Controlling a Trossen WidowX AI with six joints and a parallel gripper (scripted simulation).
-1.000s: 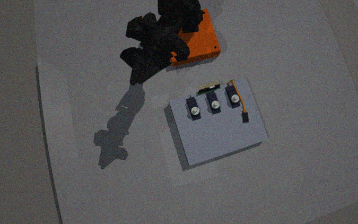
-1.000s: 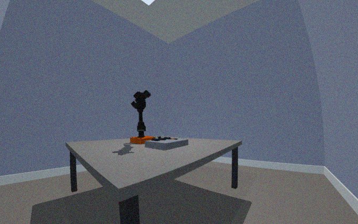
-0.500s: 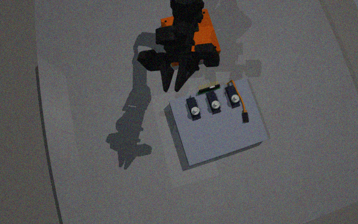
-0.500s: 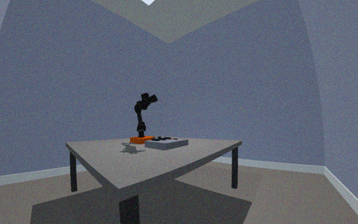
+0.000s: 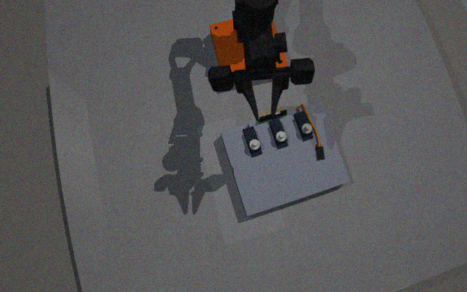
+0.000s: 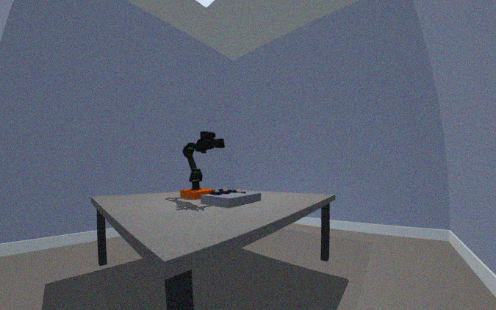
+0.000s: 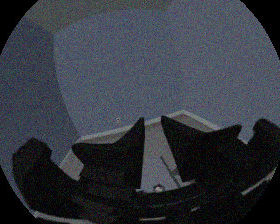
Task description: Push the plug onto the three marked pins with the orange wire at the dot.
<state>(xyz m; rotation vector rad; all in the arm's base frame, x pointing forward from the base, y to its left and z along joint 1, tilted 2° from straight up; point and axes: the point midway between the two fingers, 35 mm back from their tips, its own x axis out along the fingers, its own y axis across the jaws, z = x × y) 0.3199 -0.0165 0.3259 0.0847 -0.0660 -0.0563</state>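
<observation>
The pin row is 90 mm behind my gripper tip, 70 mm to the left of it and 310 mm below it. The rest, counted from my gripper tip: grey printed holder (60 mm ahead, 100 mm to the left, 350 mm below).
</observation>
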